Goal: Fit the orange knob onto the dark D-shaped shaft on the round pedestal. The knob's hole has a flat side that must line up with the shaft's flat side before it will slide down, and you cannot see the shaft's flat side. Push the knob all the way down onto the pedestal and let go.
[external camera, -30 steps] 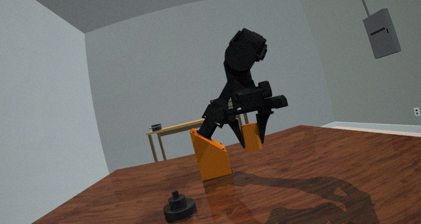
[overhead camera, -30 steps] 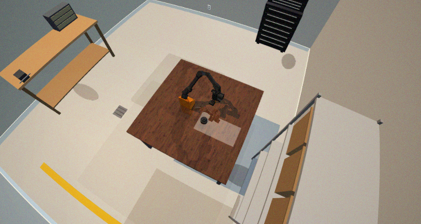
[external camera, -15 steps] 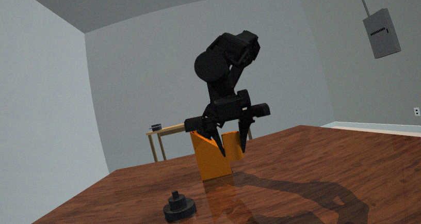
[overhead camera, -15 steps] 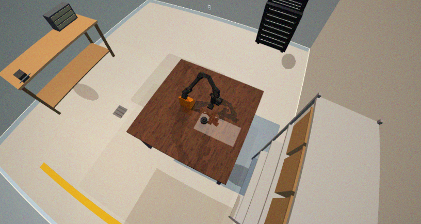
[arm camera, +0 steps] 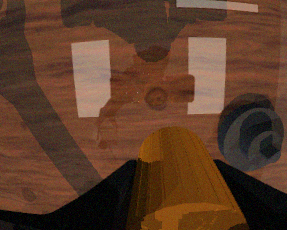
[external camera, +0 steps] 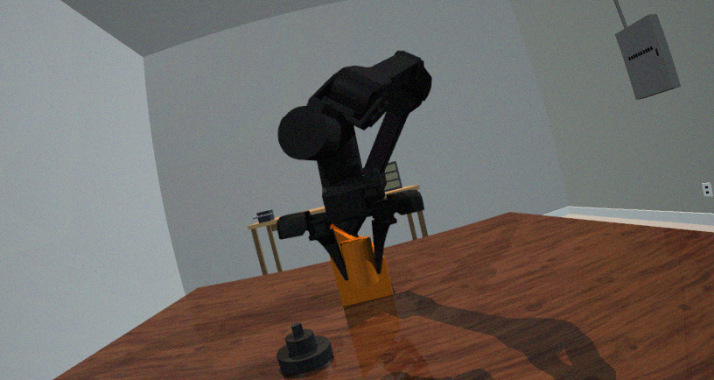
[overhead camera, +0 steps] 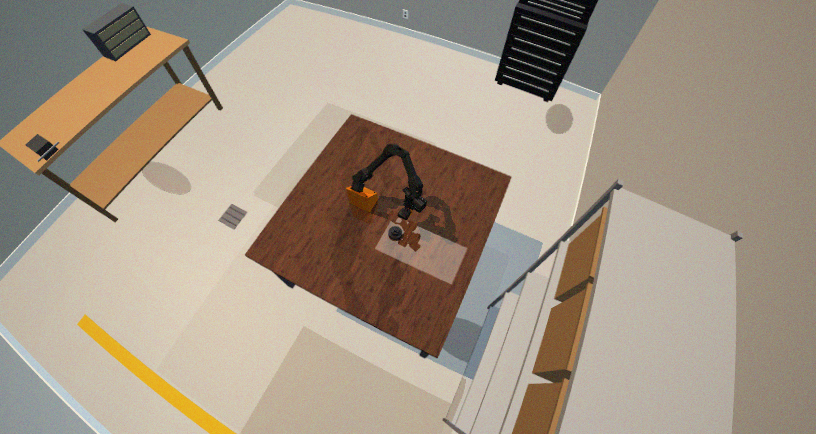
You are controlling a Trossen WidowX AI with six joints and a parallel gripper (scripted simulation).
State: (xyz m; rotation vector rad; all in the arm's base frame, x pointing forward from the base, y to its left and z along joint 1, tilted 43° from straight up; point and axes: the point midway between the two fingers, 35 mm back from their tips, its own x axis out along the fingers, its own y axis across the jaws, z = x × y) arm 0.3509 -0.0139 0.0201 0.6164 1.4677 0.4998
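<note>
Now: the dark pedestal 40 mm behind my gripper tip, 110 mm to the right of it and 90 mm below it. Also, from my gripper tip: orange knob (20 mm above).
</note>
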